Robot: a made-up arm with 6 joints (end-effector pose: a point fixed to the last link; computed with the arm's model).
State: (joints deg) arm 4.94 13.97 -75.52 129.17 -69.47 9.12
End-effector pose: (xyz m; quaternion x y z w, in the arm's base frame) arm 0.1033 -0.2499 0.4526 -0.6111 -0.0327 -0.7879 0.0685
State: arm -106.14 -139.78 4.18 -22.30 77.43 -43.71
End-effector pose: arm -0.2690 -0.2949 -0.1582 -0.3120 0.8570 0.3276 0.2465
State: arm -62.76 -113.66 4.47 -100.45 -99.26 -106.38
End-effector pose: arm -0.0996 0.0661 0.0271 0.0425 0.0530 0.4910 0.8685
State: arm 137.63 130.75 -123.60 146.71 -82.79 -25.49
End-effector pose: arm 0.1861 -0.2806 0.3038 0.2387 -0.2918 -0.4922 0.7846
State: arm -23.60 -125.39 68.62 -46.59 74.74 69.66
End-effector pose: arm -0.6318 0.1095 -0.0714 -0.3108 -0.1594 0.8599 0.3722
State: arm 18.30 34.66 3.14 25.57 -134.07 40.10
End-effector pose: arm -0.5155 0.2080 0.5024 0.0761 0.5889 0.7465 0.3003
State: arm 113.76 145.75 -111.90 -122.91 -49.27 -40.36
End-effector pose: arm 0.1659 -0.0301 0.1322 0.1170 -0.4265 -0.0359 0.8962
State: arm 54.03 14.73 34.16 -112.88 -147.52 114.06
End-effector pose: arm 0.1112 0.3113 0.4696 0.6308 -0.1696 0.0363 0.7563
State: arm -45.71 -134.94 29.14 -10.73 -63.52 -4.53
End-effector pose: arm -0.1603 -0.3222 0.2378 0.8691 -0.1564 0.1232 0.4528
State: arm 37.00 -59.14 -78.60 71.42 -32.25 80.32
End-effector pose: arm 0.1842 -0.3774 0.3090 -0.7465 -0.2738 -0.5946 0.1190
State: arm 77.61 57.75 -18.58 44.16 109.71 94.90
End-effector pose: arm 0.2329 0.0250 0.7142 -0.1638 -0.4932 -0.7116 0.4728
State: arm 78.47 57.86 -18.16 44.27 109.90 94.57
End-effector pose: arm 0.2342 0.0238 0.7133 -0.1692 -0.4920 -0.7138 0.4688
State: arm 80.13 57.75 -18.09 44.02 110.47 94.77
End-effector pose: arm 0.2333 0.0223 0.7156 -0.1800 -0.4946 -0.7180 0.4555
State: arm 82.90 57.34 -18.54 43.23 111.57 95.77
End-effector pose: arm 0.2300 0.0209 0.7223 -0.1990 -0.5022 -0.7239 0.4291
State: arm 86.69 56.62 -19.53 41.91 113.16 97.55
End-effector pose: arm 0.2255 0.0205 0.7325 -0.2265 -0.5132 -0.7299 0.3906
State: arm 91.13 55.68 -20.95 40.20 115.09 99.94
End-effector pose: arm 0.2224 0.0214 0.7443 -0.2613 -0.5247 -0.7333 0.3446
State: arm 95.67 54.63 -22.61 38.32 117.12 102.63
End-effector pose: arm 0.2223 0.0231 0.7556 -0.2996 -0.5338 -0.7327 0.2976
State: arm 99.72 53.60 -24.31 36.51 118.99 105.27
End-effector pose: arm 0.2253 0.0243 0.7649 -0.3361 -0.5391 -0.7285 0.2562
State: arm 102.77 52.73 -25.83 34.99 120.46 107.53
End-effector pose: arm 0.2296 0.0246 0.7716 -0.3656 -0.5413 -0.7229 0.2253
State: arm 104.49 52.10 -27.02 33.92 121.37 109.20
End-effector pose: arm 0.2330 0.0246 0.7760 -0.3838 -0.5426 -0.7179 0.2071
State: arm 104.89 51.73 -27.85 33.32 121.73 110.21
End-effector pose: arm 0.2341 0.0250 0.7785 -0.3905 -0.5442 -0.7149 0.2007
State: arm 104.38 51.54 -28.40 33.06 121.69 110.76
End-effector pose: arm 0.2331 0.0261 0.7799 -0.3886 -0.5468 -0.7135 0.2023
